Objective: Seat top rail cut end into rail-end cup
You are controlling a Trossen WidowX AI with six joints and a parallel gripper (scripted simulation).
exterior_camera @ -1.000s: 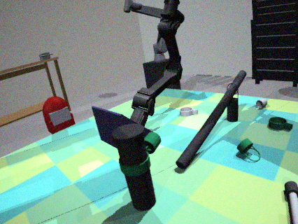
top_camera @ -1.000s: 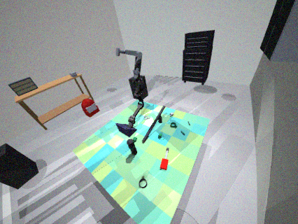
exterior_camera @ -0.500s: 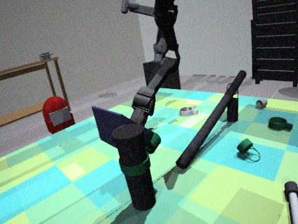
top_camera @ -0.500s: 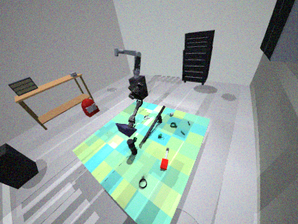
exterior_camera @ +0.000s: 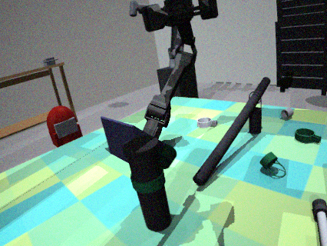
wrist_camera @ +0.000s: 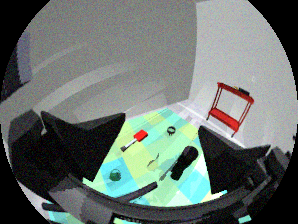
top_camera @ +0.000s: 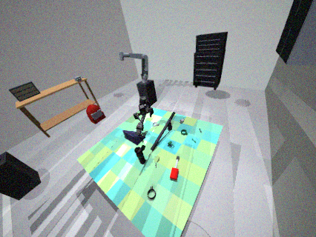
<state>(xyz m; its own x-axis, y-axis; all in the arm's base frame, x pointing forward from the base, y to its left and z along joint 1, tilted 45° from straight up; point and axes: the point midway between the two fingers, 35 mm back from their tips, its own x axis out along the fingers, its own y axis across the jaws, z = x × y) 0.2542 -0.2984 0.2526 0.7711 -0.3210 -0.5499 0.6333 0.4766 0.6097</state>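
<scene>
The green rail-end cup is 30 cm below my gripper tip, 11 cm to the right of it and 3 cm behind it. The rest, counted from my gripper tip: small post (37 cm to the left, 33 cm below, 1 cm behind); then white cup (58 cm to the left, 41 cm below, 7 cm ahead); then grey ring (42 cm below, 34 cm to the left, 24 cm behind).
</scene>
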